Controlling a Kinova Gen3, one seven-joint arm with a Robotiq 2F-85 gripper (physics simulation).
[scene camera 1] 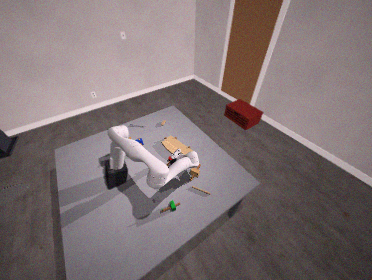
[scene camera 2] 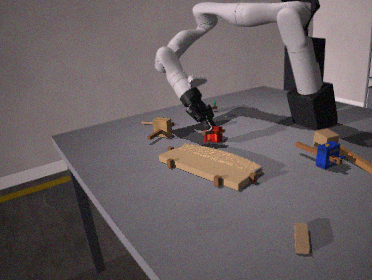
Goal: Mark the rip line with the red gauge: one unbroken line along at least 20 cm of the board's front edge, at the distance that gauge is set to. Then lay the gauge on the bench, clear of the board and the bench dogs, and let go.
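Frame: origin at the arm's base, x left, y ahead, z down, level; centimetres.
Seen in the pictures: gripper, fingertip midpoint: (scene camera 1: 172, 159) (scene camera 2: 213, 129); arm's base, origin of the base link: (scene camera 1: 116, 165) (scene camera 2: 309, 88).
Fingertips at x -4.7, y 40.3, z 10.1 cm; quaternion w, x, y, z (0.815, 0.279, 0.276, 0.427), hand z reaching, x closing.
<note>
Offsets run from my fingertips to a thing's top centre. "spot": to the spot under its first point.
The tan board @[dy +9.2, dx +14.2, dz +3.3 cm] (scene camera 1: 172, 144) (scene camera 2: 200, 167) lies on the bench with small brown bench dogs (scene camera 2: 217, 180) at its edges. Its robot-side strip looks rough and speckled; I cannot make out a marked line on it. My gripper (scene camera 1: 174, 158) (scene camera 2: 210, 127) is shut on the red gauge @[dy -0.1, dx +0.8, dz -1.7 cm] (scene camera 1: 170, 160) (scene camera 2: 214, 135), tilted down from above. The gauge is on the robot side of the board, apart from it in scene camera 2, at or just above the bench top. The fingertips are small and partly hidden by the gauge; in scene camera 1 the arm covers part of the gripper.
A plain wooden gauge @[dy +12.7, dx -17.2, dz -1.4 cm] (scene camera 1: 195, 172) (scene camera 2: 162, 127) stands beyond the board's end. A green gauge @[dy -14.6, dx -34.4, dz -0.1 cm] (scene camera 1: 173, 205) and a thin stick @[dy +10.3, dx -31.9, dz +4.2 cm] (scene camera 1: 201, 190) lie farther off. A blue gauge @[dy -20.2, dx +29.8, dz -1.6 cm] (scene camera 1: 139, 141) (scene camera 2: 328, 155) is near a tan block @[spot: dy -26.9, dx +26.3, dz -0.2 cm] (scene camera 2: 326, 136). A small wooden piece @[dy +10.2, dx +53.9, dz +3.8 cm] (scene camera 1: 163, 123) (scene camera 2: 302, 239) lies apart.
</note>
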